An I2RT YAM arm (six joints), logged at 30 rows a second.
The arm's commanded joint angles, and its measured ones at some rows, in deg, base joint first. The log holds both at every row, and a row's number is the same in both.
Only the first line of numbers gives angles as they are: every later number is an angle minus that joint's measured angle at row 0.
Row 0, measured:
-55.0, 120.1, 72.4, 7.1, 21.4, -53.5
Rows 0 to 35, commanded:
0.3, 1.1, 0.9, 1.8, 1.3, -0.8
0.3, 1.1, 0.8, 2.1, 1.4, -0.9
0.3, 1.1, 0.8, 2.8, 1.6, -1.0
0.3, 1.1, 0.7, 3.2, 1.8, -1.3
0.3, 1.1, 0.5, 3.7, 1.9, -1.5
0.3, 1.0, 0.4, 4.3, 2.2, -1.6
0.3, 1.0, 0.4, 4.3, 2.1, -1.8
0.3, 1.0, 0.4, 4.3, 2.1, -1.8
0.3, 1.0, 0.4, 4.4, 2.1, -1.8
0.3, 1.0, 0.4, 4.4, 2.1, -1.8
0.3, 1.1, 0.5, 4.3, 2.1, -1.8
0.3, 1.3, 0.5, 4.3, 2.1, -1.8
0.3, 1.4, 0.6, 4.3, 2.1, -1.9
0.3, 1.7, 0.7, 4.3, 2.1, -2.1
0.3, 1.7, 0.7, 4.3, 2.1, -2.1
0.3, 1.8, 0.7, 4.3, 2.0, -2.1
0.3, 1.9, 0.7, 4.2, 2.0, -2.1
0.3, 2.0, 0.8, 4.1, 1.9, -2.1
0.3, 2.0, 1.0, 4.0, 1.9, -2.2
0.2, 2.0, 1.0, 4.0, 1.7, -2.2
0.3, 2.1, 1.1, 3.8, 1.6, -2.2
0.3, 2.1, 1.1, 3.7, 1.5, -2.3
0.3, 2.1, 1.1, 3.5, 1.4, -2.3
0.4, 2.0, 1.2, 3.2, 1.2, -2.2
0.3, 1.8, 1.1, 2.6, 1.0, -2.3
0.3, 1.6, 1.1, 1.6, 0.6, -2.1
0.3, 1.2, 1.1, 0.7, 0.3, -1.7
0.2, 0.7, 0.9, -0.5, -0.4, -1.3
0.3, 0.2, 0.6, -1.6, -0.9, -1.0
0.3, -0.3, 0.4, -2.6, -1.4, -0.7
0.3, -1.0, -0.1, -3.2, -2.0, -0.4
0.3, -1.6, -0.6, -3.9, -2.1, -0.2
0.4, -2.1, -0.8, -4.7, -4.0, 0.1
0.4, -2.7, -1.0, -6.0, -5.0, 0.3
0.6, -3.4, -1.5, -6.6, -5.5, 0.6
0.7, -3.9, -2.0, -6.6, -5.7, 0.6
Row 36, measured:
-0.1, -0.9, -0.3, -0.8, -2.3, -1.3
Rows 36 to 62, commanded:
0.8, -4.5, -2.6, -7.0, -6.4, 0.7
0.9, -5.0, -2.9, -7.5, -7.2, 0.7
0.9, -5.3, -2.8, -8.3, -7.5, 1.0
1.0, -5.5, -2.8, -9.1, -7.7, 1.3
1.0, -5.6, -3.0, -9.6, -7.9, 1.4
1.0, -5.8, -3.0, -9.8, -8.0, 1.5
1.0, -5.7, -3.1, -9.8, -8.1, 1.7
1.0, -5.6, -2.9, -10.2, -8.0, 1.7
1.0, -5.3, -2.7, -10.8, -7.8, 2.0
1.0, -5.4, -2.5, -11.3, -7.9, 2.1
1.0, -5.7, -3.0, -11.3, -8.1, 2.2
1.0, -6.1, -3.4, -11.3, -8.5, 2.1
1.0, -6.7, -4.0, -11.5, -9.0, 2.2
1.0, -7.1, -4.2, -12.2, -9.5, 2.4
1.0, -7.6, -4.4, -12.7, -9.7, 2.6
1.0, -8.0, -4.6, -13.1, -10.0, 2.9
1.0, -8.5, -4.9, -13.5, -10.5, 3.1
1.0, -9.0, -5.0, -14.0, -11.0, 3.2
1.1, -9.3, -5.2, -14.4, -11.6, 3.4
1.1, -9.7, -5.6, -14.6, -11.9, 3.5
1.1, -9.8, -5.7, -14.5, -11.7, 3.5
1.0, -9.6, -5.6, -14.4, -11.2, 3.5
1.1, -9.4, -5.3, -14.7, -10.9, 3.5
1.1, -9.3, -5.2, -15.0, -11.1, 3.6
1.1, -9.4, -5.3, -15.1, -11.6, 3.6
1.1, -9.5, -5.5, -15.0, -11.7, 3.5
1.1, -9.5, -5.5, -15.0, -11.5, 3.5
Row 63, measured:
0.7, -8.2, -4.6, -11.9, -10.1, 2.3
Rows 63 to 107, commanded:
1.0, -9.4, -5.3, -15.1, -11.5, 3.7
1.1, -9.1, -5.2, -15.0, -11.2, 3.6
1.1, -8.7, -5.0, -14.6, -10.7, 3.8
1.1, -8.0, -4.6, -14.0, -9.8, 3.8
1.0, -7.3, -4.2, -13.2, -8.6, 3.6
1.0, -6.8, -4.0, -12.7, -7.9, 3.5
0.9, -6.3, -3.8, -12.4, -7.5, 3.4
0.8, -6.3, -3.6, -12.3, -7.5, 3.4
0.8, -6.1, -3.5, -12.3, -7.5, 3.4
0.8, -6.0, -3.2, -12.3, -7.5, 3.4
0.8, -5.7, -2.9, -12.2, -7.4, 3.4
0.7, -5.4, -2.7, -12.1, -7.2, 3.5
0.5, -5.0, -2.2, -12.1, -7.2, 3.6
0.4, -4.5, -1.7, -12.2, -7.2, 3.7
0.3, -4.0, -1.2, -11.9, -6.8, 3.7
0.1, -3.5, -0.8, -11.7, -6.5, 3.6
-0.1, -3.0, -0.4, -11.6, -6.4, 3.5
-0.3, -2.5, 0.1, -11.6, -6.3, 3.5
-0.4, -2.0, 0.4, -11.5, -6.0, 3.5
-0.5, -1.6, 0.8, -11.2, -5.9, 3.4
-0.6, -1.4, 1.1, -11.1, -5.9, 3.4
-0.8, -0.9, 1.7, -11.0, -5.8, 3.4
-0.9, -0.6, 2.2, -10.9, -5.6, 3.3
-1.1, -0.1, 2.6, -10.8, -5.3, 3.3
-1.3, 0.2, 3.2, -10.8, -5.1, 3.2
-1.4, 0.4, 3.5, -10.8, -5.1, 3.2
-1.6, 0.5, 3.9, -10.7, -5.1, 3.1
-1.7, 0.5, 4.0, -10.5, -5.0, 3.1
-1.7, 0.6, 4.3, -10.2, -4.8, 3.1
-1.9, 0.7, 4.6, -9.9, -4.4, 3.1
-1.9, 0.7, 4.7, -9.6, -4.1, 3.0
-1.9, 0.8, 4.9, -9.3, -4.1, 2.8
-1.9, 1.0, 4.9, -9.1, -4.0, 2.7
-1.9, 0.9, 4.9, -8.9, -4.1, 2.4
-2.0, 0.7, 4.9, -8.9, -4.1, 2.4
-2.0, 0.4, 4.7, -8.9, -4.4, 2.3
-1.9, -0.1, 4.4, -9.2, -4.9, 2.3
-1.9, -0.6, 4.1, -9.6, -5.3, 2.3
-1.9, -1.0, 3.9, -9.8, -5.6, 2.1
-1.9, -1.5, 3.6, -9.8, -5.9, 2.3
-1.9, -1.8, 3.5, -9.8, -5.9, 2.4
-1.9, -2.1, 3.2, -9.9, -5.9, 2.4
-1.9, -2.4, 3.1, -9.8, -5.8, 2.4
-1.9, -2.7, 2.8, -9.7, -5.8, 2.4
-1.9, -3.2, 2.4, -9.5, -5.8, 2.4
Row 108, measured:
-1.6, -0.4, 3.3, -9.2, -5.4, 2.2
